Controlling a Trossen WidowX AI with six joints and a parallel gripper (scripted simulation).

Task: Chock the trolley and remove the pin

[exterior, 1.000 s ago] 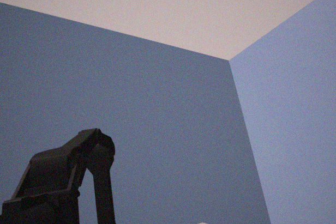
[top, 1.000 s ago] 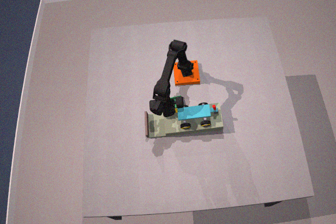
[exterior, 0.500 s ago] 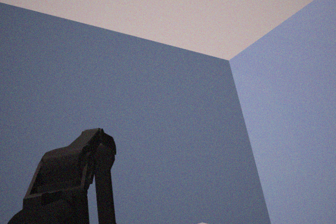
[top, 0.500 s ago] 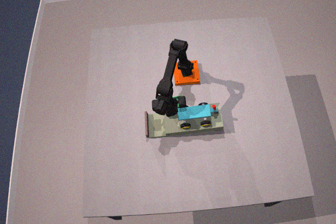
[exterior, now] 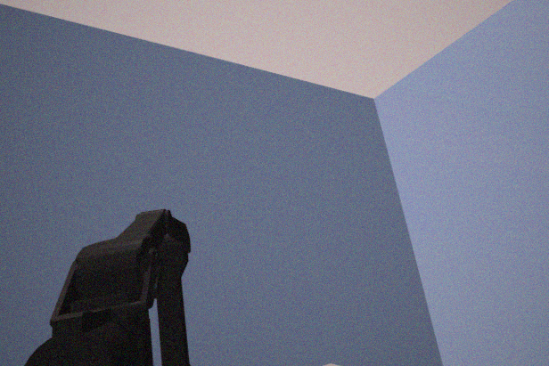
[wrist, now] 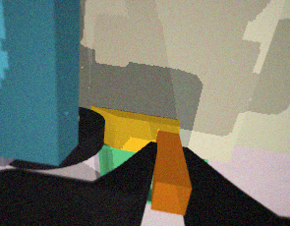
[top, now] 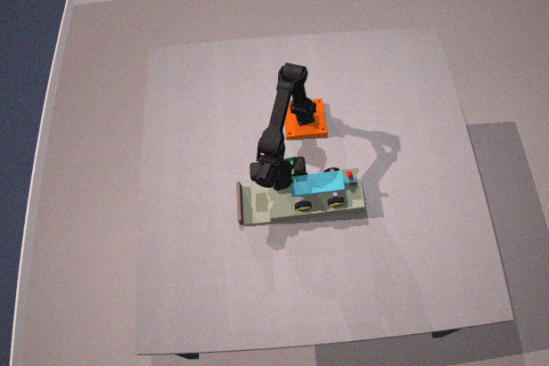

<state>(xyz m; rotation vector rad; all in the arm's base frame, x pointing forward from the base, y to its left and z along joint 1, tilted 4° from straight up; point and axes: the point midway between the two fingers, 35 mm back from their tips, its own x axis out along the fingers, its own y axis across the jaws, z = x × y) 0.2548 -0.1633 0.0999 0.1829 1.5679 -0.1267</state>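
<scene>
Right now the yellow chock is 2 cm to the left of my gripper tip and 1 cm below it. From my gripper tip the other things lie so: brown end wall: 3 cm ahead, 16 cm to the right, 6 cm below; then green tray: 7 cm behind, 2 cm to the left, 10 cm below; then blue trolley: 8 cm ahead, 11 cm to the left, 3 cm above.
</scene>
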